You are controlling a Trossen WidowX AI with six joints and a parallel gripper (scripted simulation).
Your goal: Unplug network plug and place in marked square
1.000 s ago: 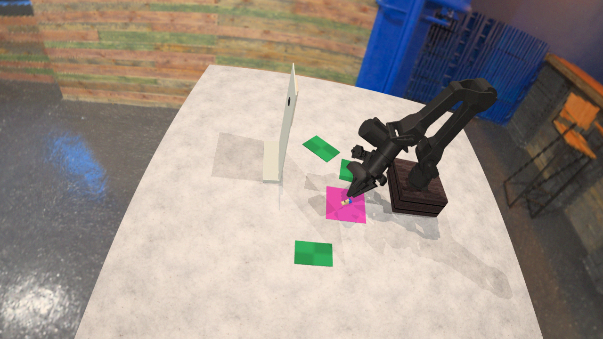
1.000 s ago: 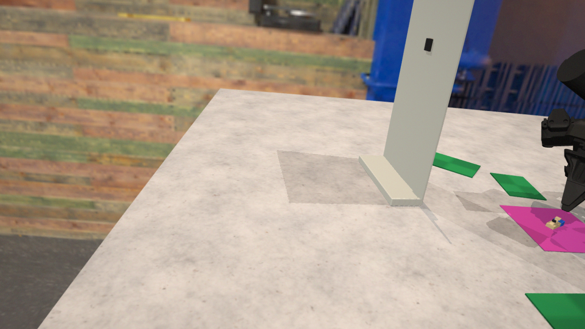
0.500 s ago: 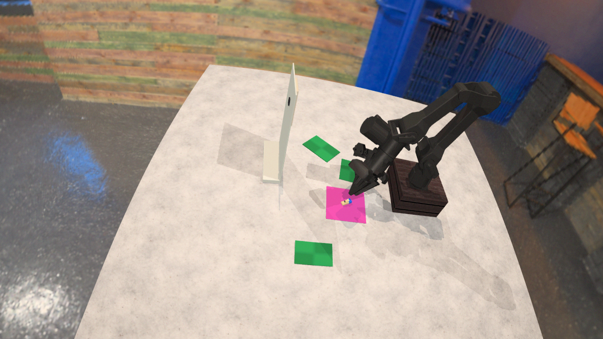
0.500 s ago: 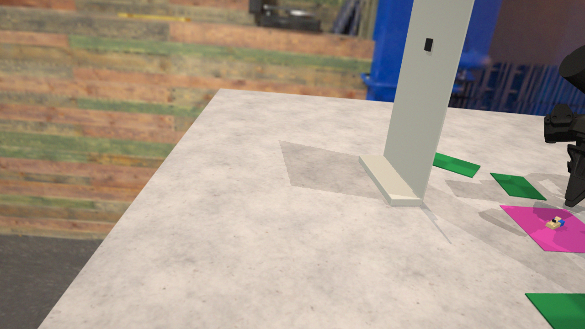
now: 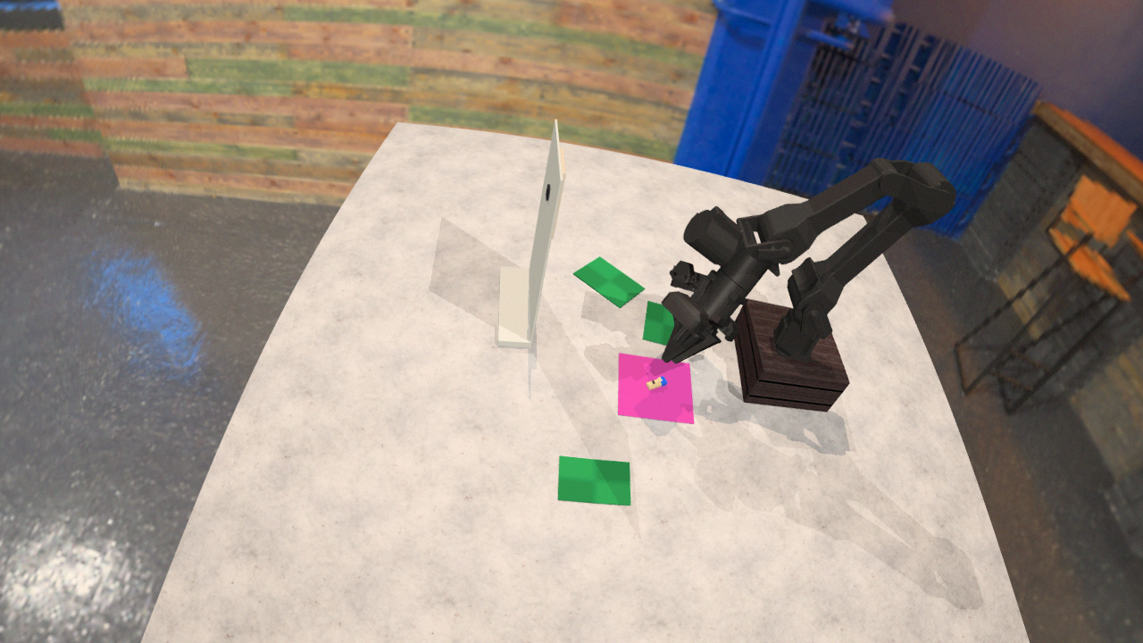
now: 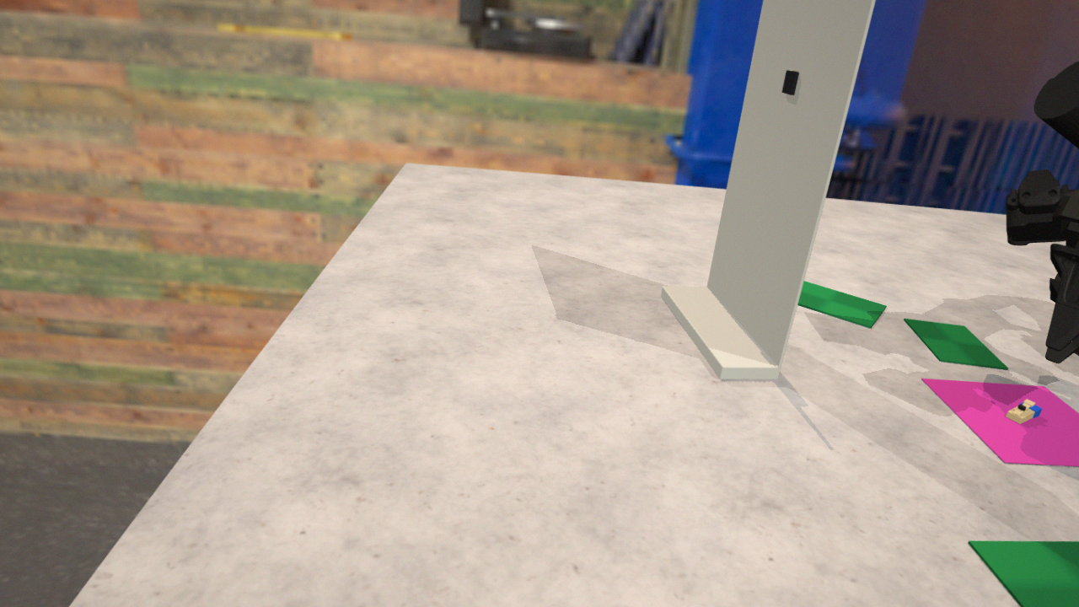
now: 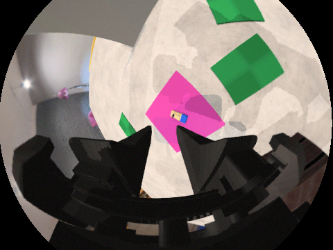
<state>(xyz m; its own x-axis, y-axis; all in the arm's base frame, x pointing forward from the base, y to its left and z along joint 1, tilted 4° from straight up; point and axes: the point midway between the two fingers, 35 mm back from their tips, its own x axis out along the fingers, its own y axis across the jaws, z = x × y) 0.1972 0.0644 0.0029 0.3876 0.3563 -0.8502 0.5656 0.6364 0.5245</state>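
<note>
Right now my gripper tip is 5 cm above the network plug. From my gripper tip the other things lie so: upright cream panel 23 cm ahead, 9 cm to the right, 8 cm above; magenta marked square 6 cm below, 1 cm to the left.
</note>
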